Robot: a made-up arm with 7 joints.
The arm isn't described. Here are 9 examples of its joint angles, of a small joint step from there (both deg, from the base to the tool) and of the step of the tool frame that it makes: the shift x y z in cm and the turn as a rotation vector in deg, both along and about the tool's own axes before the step.
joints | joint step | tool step
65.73 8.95 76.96 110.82 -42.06 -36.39 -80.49 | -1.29 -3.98 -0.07 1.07 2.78 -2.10 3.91 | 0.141 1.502 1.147 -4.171 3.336 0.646
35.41 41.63 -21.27 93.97 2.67 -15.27 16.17 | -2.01 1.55 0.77 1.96 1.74 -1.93 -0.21 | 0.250 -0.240 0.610 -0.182 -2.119 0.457
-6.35 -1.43 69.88 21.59 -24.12 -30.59 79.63 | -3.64 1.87 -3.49 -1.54 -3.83 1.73 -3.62 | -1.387 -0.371 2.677 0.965 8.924 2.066
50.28 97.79 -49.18 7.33 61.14 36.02 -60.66 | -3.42 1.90 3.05 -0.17 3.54 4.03 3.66 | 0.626 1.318 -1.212 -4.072 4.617 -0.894
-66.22 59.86 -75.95 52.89 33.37 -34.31 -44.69 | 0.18 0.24 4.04 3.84 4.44 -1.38 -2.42 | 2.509 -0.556 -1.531 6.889 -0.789 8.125
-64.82 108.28 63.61 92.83 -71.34 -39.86 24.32 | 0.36 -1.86 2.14 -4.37 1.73 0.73 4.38 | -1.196 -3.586 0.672 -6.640 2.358 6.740
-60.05 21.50 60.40 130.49 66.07 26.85 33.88 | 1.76 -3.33 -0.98 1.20 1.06 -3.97 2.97 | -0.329 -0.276 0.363 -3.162 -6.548 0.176
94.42 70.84 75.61 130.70 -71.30 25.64 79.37 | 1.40 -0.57 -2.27 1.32 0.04 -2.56 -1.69 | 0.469 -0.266 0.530 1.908 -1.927 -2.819
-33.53 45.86 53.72 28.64 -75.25 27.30 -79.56 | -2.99 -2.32 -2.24 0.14 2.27 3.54 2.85 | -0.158 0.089 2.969 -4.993 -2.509 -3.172
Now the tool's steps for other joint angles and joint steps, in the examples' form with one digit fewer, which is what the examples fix.
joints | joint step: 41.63 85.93 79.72 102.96 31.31 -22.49 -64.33 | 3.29 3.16 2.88 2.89 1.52 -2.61 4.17
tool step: 4.11 -1.68 -2.26 -2.66 -5.98 9.11
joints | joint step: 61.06 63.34 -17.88 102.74 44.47 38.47 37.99 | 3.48 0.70 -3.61 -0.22 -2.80 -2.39 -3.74
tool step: 0.53 -0.21 -0.31 5.10 0.13 -4.61
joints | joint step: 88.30 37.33 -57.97 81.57 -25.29 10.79 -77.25 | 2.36 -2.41 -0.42 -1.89 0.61 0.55 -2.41
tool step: 0.67 -0.71 -1.22 3.71 0.66 0.21
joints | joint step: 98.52 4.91 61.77 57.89 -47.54 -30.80 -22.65 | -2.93 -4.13 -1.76 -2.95 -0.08 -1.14 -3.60
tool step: -1.97 -2.79 4.84 -3.00 3.89 0.60
